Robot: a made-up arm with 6 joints. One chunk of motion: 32 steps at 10 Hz.
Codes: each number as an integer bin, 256 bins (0 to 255) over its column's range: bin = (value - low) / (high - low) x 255, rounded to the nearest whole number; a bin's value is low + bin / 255 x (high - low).
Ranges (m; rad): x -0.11..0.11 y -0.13..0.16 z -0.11..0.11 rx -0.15..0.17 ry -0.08..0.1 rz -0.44..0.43
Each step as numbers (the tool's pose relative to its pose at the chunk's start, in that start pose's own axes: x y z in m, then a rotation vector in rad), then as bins.
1 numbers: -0.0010 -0.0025 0.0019 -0.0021 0.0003 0.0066
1 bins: 126 112 130 118 114 131
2 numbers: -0.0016 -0.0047 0.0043 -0.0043 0.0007 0.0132
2 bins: 126 110 132 116 114 133
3 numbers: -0.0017 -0.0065 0.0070 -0.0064 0.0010 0.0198
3 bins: 126 109 136 114 115 135
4 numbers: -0.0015 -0.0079 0.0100 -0.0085 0.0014 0.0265
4 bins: 126 107 139 113 115 137
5 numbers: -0.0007 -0.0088 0.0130 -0.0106 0.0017 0.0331
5 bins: 127 107 143 111 116 139
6 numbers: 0.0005 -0.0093 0.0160 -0.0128 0.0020 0.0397
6 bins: 128 106 146 109 116 141
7 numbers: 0.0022 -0.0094 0.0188 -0.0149 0.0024 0.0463
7 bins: 130 106 149 108 117 143
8 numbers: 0.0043 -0.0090 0.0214 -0.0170 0.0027 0.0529
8 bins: 132 106 152 106 117 144
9 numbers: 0.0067 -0.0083 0.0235 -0.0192 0.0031 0.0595
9 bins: 135 107 155 104 118 146
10 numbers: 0.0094 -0.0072 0.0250 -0.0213 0.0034 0.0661
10 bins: 138 108 156 103 118 148
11 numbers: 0.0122 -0.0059 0.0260 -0.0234 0.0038 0.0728
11 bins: 142 109 158 101 119 150
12 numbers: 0.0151 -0.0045 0.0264 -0.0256 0.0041 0.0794
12 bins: 145 110 158 99 119 152
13 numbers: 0.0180 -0.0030 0.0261 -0.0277 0.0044 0.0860
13 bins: 148 112 158 97 120 154
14 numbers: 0.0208 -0.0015 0.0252 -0.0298 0.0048 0.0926
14 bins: 152 113 157 96 120 156
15 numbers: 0.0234 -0.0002 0.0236 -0.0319 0.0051 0.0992
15 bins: 155 114 155 94 121 158
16 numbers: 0.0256 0.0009 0.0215 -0.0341 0.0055 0.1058
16 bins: 157 115 152 92 121 160
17 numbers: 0.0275 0.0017 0.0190 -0.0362 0.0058 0.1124
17 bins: 159 116 150 91 122 162
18 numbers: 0.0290 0.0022 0.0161 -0.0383 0.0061 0.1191
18 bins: 161 116 146 89 122 164
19 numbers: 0.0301 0.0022 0.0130 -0.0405 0.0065 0.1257
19 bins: 162 116 143 87 123 166
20 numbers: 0.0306 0.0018 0.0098 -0.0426 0.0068 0.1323
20 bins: 163 116 139 86 123 168
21 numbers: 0.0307 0.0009 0.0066 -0.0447 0.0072 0.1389
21 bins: 163 115 135 84 124 170
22 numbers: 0.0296 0.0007 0.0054 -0.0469 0.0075 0.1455
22 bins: 162 115 134 82 124 172
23 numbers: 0.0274 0.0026 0.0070 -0.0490 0.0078 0.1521
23 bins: 159 117 136 80 124 174
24 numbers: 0.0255 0.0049 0.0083 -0.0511 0.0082 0.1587
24 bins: 157 119 137 79 125 175
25 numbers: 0.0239 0.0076 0.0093 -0.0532 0.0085 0.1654
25 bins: 155 121 138 77 125 177
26 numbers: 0.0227 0.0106 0.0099 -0.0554 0.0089 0.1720
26 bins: 154 124 139 75 126 179
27 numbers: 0.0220 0.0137 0.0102 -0.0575 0.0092 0.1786
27 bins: 153 126 139 74 126 181
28 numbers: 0.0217 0.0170 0.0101 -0.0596 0.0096 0.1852
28 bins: 153 129 139 72 127 183
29 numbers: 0.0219 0.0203 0.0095 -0.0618 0.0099 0.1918
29 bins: 153 132 139 70 127 185
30 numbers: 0.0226 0.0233 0.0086 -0.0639 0.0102 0.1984
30 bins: 154 135 137 69 128 187
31 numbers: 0.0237 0.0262 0.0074 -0.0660 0.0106 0.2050
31 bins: 155 137 136 67 128 189
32 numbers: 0.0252 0.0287 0.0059 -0.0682 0.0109 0.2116
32 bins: 157 140 134 65 129 191
